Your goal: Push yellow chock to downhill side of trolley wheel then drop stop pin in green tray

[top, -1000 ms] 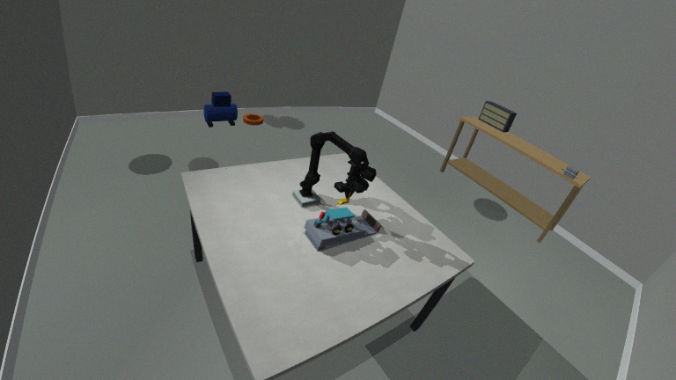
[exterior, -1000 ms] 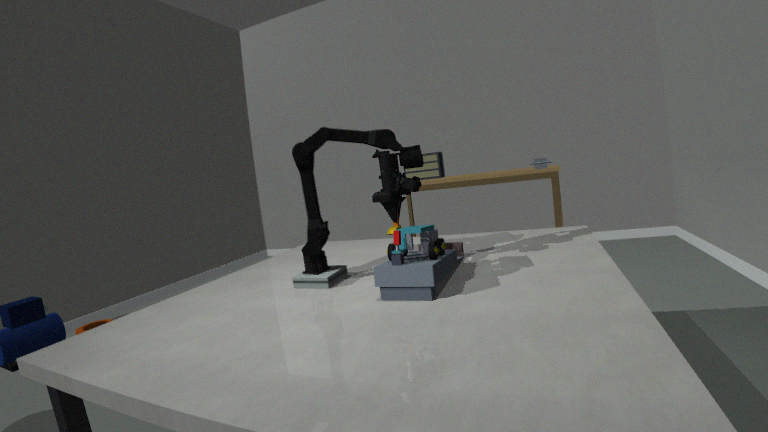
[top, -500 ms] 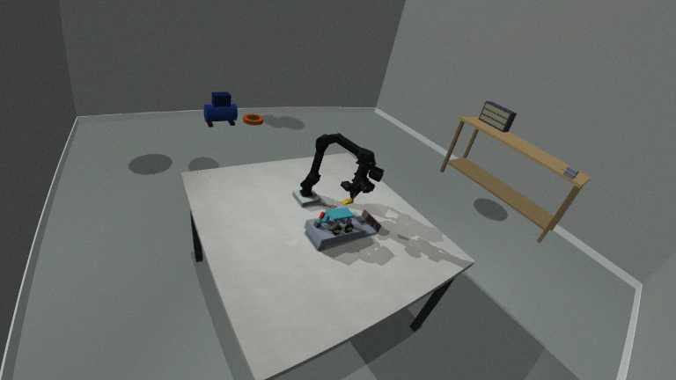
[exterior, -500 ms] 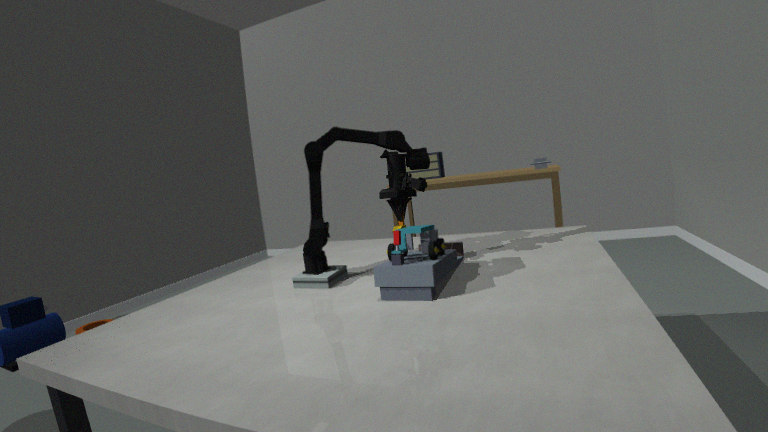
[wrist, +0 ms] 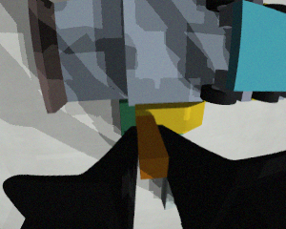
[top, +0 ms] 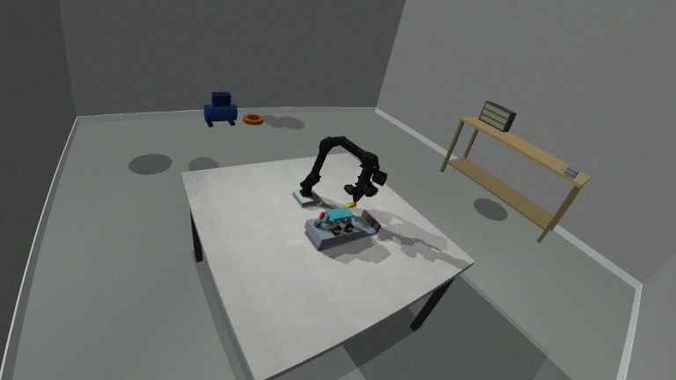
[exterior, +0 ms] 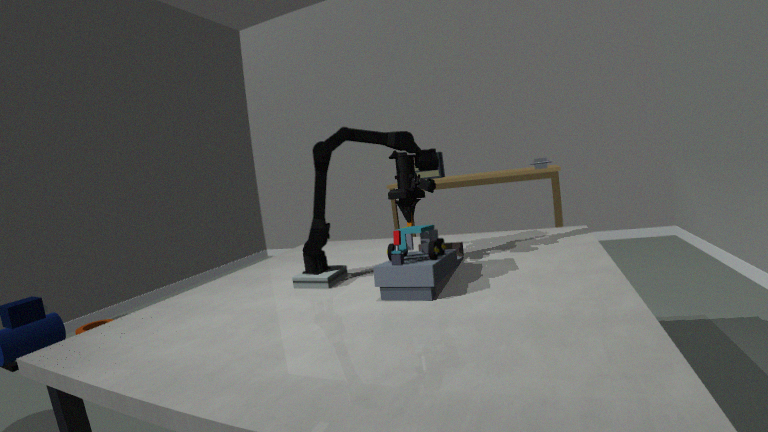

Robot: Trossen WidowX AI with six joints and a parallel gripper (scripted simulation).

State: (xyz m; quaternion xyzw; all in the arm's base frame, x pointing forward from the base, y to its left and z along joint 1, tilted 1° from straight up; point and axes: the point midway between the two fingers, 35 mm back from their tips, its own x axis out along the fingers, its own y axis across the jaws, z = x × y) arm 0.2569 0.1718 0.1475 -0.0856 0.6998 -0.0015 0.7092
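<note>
Right now my gripper tip is 7 cm short of the red-headed stop pin, 24 cm to the left of it and 2 cm above it. The rest, counted from my gripper tip: yellow chock (2 cm to the right, 1 cm below); then teal trolley (8 cm ahead, 14 cm to the right, 4 cm below); then brown end block (5 cm ahead, 12 cm to the left, 12 cm below).
</note>
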